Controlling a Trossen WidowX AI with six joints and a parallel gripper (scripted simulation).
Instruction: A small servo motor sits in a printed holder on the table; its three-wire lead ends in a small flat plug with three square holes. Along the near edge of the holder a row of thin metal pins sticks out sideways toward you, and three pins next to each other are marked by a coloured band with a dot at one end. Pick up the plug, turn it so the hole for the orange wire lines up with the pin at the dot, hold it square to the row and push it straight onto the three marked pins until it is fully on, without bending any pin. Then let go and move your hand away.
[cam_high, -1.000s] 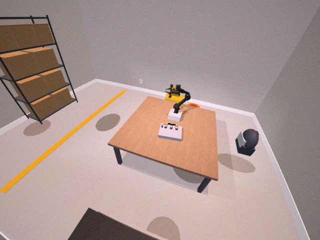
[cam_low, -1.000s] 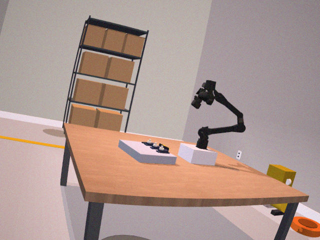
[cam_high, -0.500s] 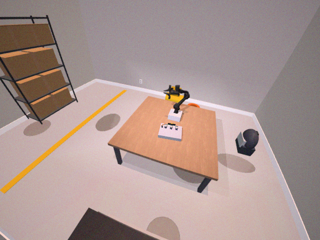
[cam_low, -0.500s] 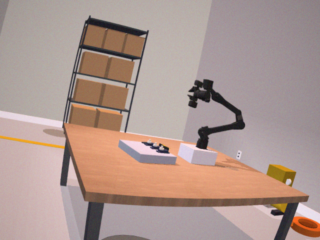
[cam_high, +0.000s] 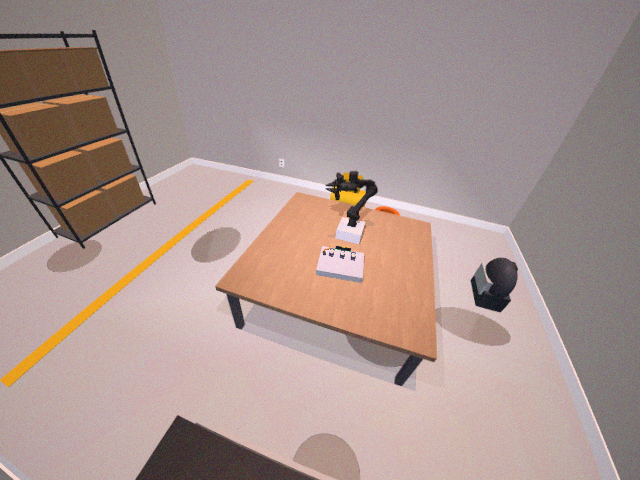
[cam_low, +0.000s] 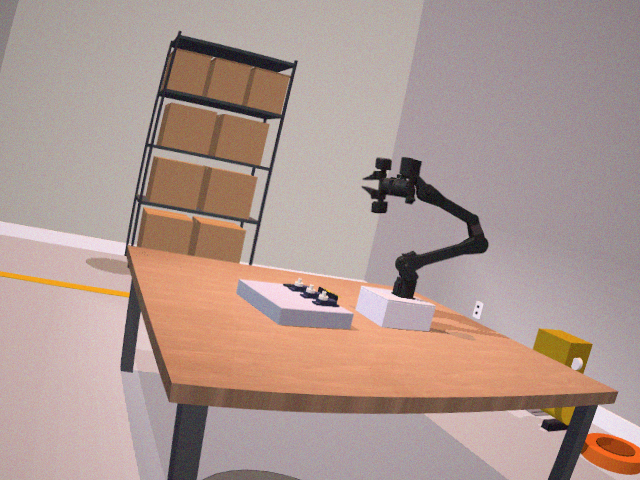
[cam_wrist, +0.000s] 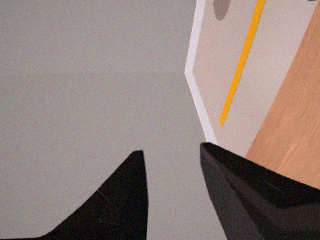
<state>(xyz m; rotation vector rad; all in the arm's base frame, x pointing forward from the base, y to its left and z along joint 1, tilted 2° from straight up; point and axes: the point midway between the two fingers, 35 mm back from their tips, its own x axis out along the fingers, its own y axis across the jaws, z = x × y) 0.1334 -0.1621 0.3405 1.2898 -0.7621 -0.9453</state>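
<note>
My gripper tip is 130 mm short of the yellow band, 210 mm to the right of it and 350 mm above it. The rest, counted from my gripper tip: holder: 280 mm ahead, 250 mm to the left, 400 mm below; servo: 180 mm ahead, 220 mm to the left, 380 mm below; dark dot: 130 mm ahead, 210 mm to the left, 350 mm below.
</note>
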